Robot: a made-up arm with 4 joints.
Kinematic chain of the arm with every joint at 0, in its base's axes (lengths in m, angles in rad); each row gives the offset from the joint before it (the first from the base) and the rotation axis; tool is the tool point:
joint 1: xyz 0 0 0.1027 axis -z
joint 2: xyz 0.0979 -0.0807 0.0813 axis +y
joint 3: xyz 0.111 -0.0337 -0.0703 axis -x
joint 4: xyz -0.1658 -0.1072 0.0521 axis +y
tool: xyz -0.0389 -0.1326 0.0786
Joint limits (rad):
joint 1: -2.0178..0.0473
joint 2: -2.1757..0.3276
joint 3: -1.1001..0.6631
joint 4: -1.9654..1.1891
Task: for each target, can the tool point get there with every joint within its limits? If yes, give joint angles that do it. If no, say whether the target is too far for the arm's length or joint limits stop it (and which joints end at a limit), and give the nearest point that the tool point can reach.
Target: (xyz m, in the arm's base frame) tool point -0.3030 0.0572 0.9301
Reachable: no: too far | nearest point -0.0092 -0.2224 0.3627 | short by 0.698 m
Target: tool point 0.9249 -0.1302 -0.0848
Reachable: no: too far | nearest point 0.4608 -0.0649 0.0726 | short by 0.494 m
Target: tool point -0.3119 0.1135 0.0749
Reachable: no: joint limits stop it (at a limit: joint 1, joint 3) | nearest point -0.1060 -0.2140 0.1331 | short by 0.391 m
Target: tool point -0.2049 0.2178 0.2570
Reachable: no: joint limits stop it (at a limit: joint 1, joint 2, joint 3, joint 4) | nearest point 0.0168 0.4524 0.2567 | short by 0.323 m
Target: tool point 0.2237 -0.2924 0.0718
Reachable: yes | joints -0.7339 -0.0773 -0.4669 -0.7227
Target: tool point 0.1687 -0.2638 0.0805
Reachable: yes | joints -0.6315 -1.1781 0.4727 -1.3220
